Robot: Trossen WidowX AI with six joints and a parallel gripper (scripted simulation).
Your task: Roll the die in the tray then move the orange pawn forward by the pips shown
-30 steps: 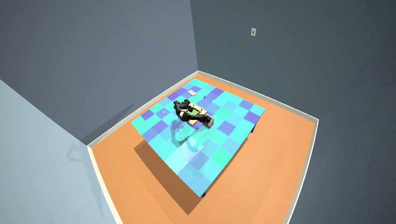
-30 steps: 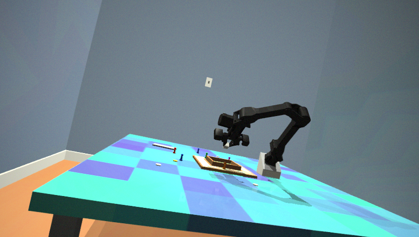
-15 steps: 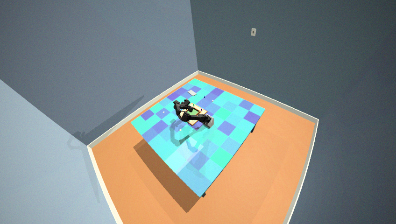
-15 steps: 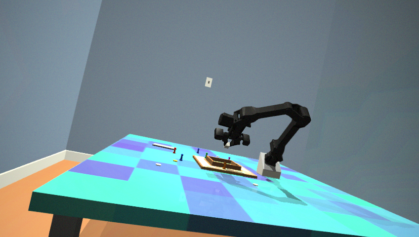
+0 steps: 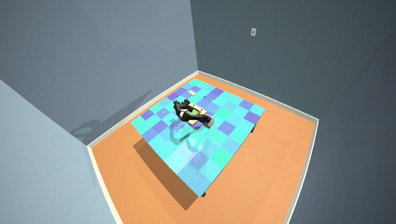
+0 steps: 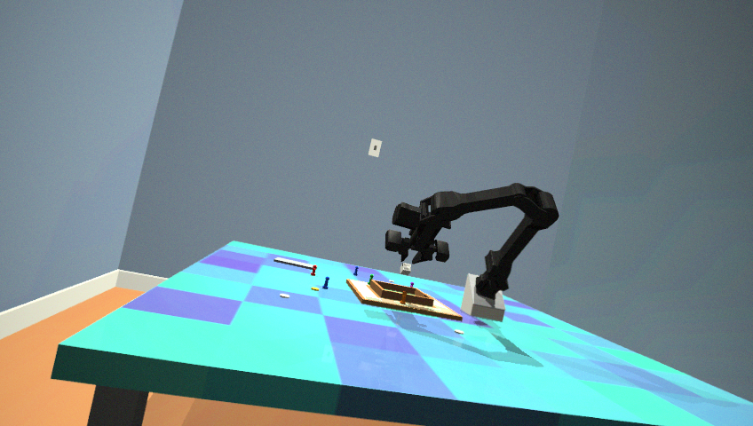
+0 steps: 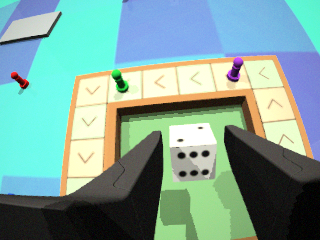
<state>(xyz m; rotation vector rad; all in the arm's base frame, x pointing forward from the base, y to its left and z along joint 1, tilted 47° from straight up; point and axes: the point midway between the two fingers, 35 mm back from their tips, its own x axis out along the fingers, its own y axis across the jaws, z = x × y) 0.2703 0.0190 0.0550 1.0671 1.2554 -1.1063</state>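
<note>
Now: the die 2 cm below my gripper tip. Also, from my gripper tip: purple pawn (6 cm behind, 12 cm to the right, 9 cm below); green felt tray (11 cm below); orange pawn (1 cm ahead, 12 cm to the left, 9 cm below).
</note>
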